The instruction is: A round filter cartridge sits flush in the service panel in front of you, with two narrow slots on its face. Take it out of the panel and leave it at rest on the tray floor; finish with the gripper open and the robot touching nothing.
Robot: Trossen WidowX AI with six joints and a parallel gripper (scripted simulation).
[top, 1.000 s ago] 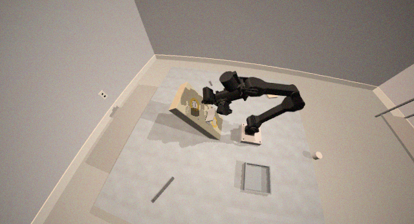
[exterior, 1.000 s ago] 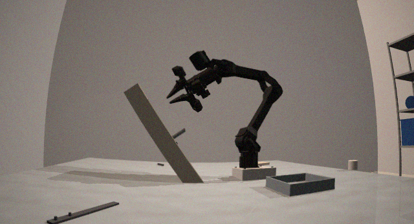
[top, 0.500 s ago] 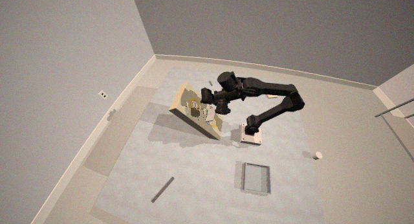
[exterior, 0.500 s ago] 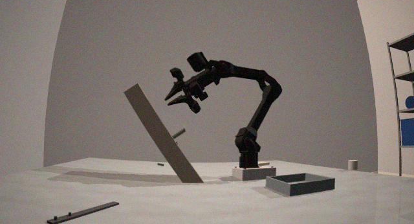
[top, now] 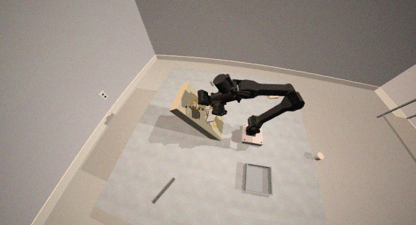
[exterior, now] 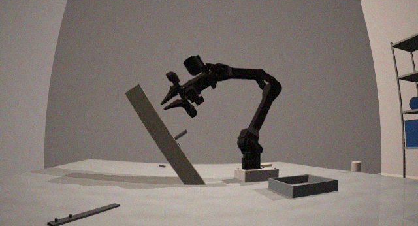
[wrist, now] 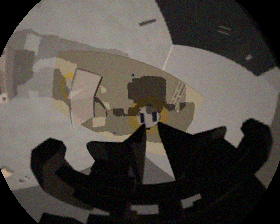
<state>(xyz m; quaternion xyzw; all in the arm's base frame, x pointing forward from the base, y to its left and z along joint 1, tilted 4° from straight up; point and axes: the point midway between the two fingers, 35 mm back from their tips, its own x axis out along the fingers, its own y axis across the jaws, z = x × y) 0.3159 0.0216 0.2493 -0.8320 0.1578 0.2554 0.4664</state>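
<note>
The white round filter cartridge is 40 mm ahead of my gripper tip and 30 mm below it. From my gripper tip the other things lie so: tan service panel 100 mm below, 10 mm behind; small white cup 820 mm behind, 250 mm below, 80 mm to the left; grey tray 410 mm behind, 270 mm to the left, 260 mm below.
</note>
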